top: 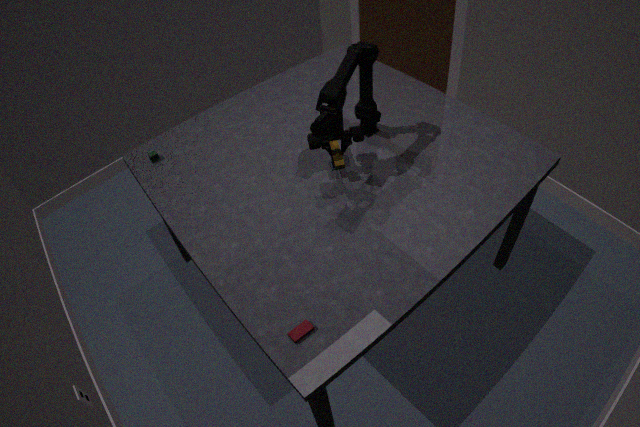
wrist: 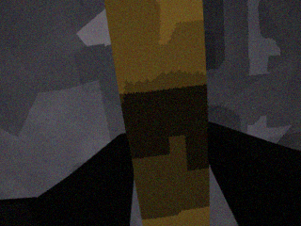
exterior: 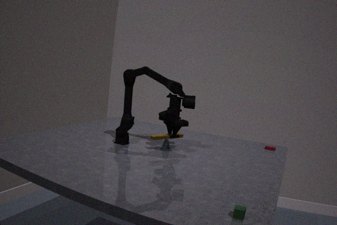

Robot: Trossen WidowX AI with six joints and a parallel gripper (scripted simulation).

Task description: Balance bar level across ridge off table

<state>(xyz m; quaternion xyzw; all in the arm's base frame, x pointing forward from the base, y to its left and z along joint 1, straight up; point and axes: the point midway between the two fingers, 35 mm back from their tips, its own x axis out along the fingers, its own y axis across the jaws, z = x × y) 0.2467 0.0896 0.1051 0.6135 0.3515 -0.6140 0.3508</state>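
Now: the yellow bar 2 cm to the right of my gripper tip and 1 cm behind it. Also, from my gripper tip: green cube (59 cm to the right, 49 cm ahead, 5 cm below); then red block (49 cm ahead, 41 cm to the left, 6 cm below).
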